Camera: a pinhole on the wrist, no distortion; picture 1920 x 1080 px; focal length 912.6 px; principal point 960.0 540.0 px. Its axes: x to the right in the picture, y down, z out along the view. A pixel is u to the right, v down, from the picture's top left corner.
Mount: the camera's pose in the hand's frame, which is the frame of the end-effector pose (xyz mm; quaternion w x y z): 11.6 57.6 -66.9 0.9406 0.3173 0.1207 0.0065
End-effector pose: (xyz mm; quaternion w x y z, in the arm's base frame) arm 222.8 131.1 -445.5 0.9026 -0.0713 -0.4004 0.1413
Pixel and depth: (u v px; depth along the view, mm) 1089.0 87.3 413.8
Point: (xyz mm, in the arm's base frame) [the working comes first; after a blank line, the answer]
In the camera's frame: 58.5 -205.3 413.8

302.1 -150.1 -178.1
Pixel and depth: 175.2 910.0 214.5
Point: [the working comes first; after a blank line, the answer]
In the camera's frame: -184.5 87.0 214.5

12.2 82.8 -392.2
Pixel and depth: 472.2 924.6 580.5
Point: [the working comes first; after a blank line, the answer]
In the camera's frame: -310.3 244.6 580.5

-285.0 -17.4 -116.1
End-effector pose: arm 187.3 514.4 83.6 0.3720 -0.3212 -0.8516 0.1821
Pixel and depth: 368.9 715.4 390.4
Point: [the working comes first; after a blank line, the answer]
In the camera's frame: -252.9 75.0 390.4

-48.8 295.9 -132.6
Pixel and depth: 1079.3 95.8 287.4
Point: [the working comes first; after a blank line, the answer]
In the camera's frame: 37.6 -139.9 287.4

-5.2 420.6 219.1
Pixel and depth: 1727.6 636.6 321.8
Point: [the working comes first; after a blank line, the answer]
In the camera's frame: 270.7 34.1 321.8

-133.8 683.8 217.9
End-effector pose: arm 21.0 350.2 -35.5 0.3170 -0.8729 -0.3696 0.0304
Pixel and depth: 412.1 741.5 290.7
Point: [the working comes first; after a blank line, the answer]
In the camera's frame: -174.5 64.2 290.7

-158.9 458.9 -191.9
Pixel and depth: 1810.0 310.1 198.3
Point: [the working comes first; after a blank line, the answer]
In the camera's frame: 184.7 -50.0 198.3

133.5 557.3 43.5
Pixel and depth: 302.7 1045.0 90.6
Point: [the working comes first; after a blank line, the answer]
In the camera's frame: -65.3 50.1 90.6

11.1 337.1 -100.1
